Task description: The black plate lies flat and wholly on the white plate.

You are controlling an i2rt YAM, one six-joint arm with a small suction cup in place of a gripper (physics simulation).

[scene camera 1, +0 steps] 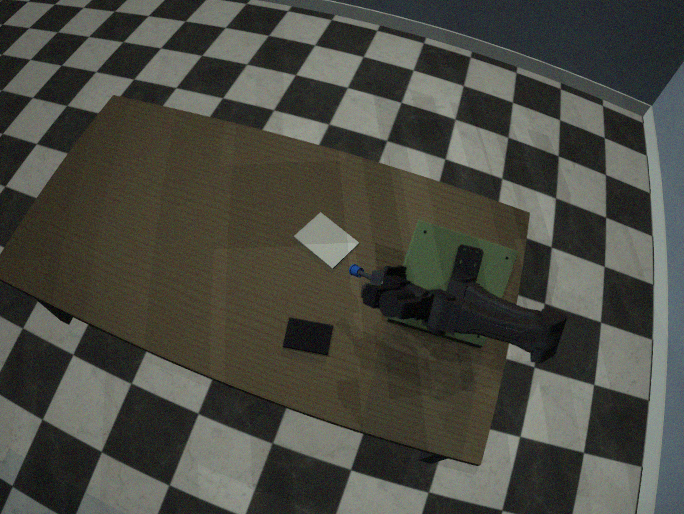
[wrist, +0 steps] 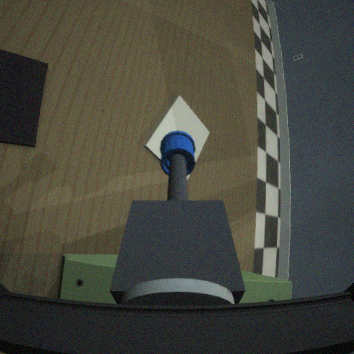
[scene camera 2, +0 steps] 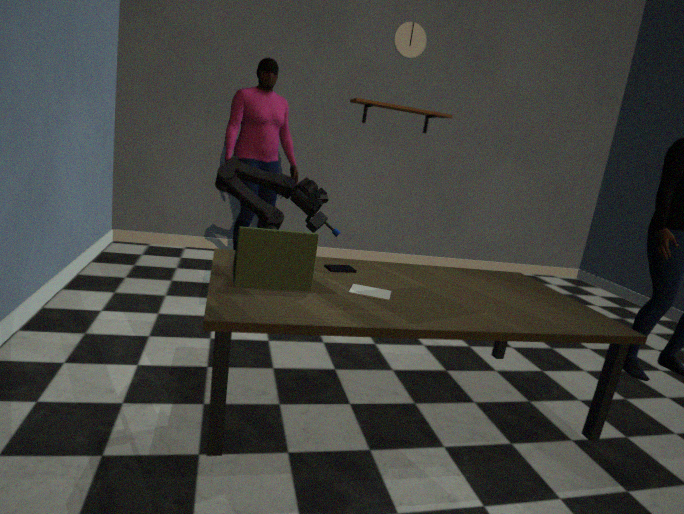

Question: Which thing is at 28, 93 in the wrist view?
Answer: A black plate.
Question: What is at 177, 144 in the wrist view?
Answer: The suction cup.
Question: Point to a white plate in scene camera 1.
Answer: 330, 243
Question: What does the black plate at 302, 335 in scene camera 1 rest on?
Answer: The table.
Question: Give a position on a white plate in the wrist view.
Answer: At 179, 116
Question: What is the suction cup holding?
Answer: Nothing.
